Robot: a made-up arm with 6 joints.
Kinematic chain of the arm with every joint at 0, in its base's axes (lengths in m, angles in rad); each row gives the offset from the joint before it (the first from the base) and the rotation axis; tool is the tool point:
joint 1: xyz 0 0 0.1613 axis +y
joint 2: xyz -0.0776 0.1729 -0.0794 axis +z
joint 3: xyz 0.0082 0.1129 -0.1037 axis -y
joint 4: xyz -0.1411 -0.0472 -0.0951 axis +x
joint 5: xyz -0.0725 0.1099 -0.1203 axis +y
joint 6: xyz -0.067 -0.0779 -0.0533 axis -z
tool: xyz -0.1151 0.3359 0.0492
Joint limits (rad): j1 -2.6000..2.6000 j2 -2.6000..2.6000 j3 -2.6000..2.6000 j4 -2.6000..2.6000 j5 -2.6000..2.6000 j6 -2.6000..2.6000
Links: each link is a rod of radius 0.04 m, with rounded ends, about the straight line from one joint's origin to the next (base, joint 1, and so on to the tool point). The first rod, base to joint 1, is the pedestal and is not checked.
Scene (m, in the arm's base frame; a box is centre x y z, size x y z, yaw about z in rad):
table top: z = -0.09
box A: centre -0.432 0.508 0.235 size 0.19 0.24 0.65 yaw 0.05
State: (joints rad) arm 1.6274 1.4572 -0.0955 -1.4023 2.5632 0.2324
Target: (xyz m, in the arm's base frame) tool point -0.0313 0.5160 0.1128
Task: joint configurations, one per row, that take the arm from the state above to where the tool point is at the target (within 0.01 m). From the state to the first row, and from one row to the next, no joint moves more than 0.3 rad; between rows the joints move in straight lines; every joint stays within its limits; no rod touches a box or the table.
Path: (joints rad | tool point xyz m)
1: 1.5797 1.4874 -0.2535 -1.4233 2.5685 0.5187 | -0.6013 -0.1484 0.2774
2: 1.5319 1.5177 -0.4116 -1.4444 2.5737 0.8051 | -0.4887 -0.2773 0.1865
3: 1.4842 1.5479 -0.5696 -1.4654 2.5790 1.0914 | -0.3231 -0.3482 0.1082
4: 1.4365 1.5782 -0.7276 -1.4865 2.5842 1.3778 | -0.1331 -0.3470 0.0564
5: 1.3887 1.6084 -0.8857 -1.5075 2.5895 1.6641 | 0.0467 -0.2735 0.0392
6: 1.3410 1.6386 -1.0437 -1.5286 2.5947 1.9505 | 0.1837 -0.1411 0.0564
7: 1.2933 1.6689 -1.2017 -1.5496 2.6000 2.2368 | 0.2535 0.0254 0.0994
8: 1.3512 1.9017 -1.2902 -1.8122 2.4683 1.9832 | 0.2658 0.1129 0.0381
9: 1.4092 2.1344 -1.3786 -2.0748 2.3366 1.7296 | 0.2459 0.2349 0.0076
10: 1.4672 2.3672 -1.4670 -2.3374 2.2049 1.4760 | 0.1981 0.3615 0.0343
11: 1.5251 2.6000 -1.5555 -2.6000 2.0732 1.2224 | 0.1376 0.4554 0.1166
12: 1.7109 2.3360 -1.7924 -2.6000 1.8909 1.3438 | 0.0774 0.4911 0.1192
13: 1.8968 2.0721 -2.0293 -2.6000 1.7086 1.4652 | -0.0313 0.5160 0.1128

